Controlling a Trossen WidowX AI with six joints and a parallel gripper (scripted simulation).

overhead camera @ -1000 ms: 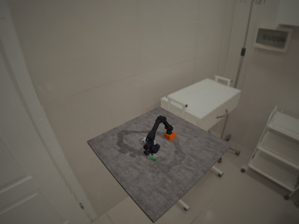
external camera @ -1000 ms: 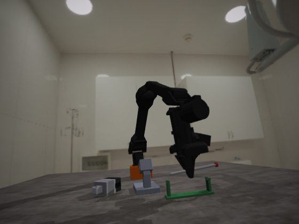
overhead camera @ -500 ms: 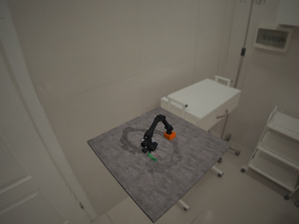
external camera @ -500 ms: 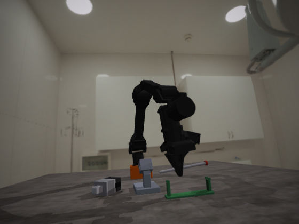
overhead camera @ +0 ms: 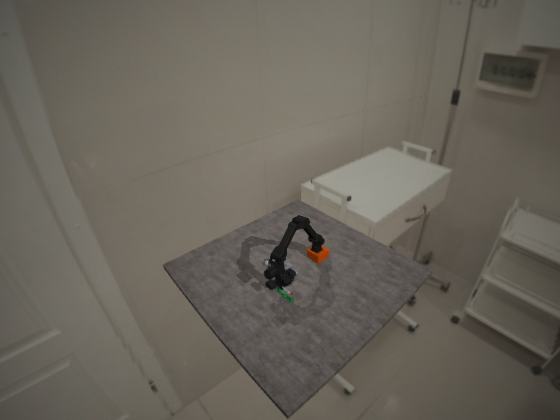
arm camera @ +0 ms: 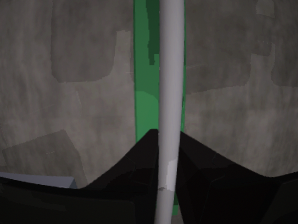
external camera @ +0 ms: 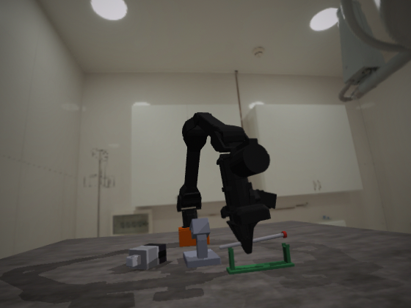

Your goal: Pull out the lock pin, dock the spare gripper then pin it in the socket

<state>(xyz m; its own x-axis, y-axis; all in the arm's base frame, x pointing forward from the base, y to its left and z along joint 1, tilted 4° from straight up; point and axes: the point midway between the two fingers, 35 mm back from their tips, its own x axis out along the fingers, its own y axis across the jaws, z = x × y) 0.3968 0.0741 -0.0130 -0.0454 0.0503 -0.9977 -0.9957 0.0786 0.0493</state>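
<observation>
My gripper tip is 2 cm to the right of the green rack and 1 cm above it. Also, from my gripper tip: spare gripper: 23 cm to the right, 13 cm behind, 1 cm below; then grey mount: 12 cm behind, 8 cm to the right, 2 cm above.
</observation>
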